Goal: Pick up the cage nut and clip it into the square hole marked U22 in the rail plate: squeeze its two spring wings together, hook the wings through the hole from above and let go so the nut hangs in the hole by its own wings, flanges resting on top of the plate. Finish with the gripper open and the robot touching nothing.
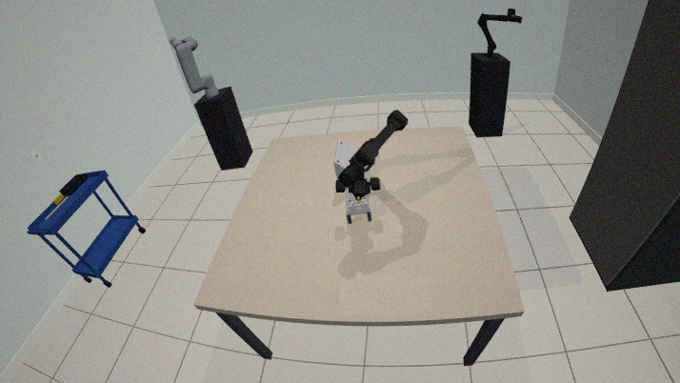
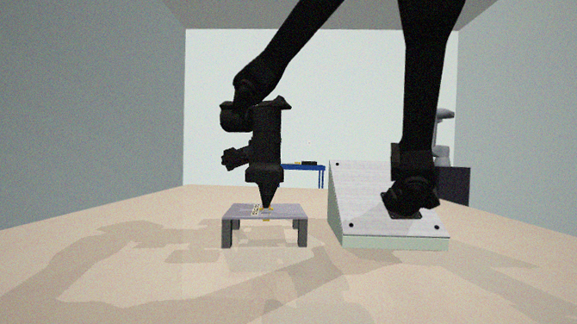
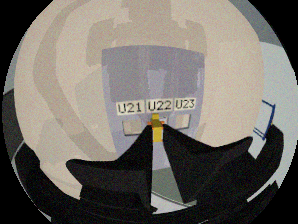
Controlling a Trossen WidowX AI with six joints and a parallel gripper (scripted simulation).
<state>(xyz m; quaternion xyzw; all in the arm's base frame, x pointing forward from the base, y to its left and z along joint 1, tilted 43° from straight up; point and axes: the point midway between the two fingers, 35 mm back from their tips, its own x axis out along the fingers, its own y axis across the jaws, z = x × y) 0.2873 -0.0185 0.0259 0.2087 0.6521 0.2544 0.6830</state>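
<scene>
The cage nut lies 1 cm below my gripper tip.
</scene>
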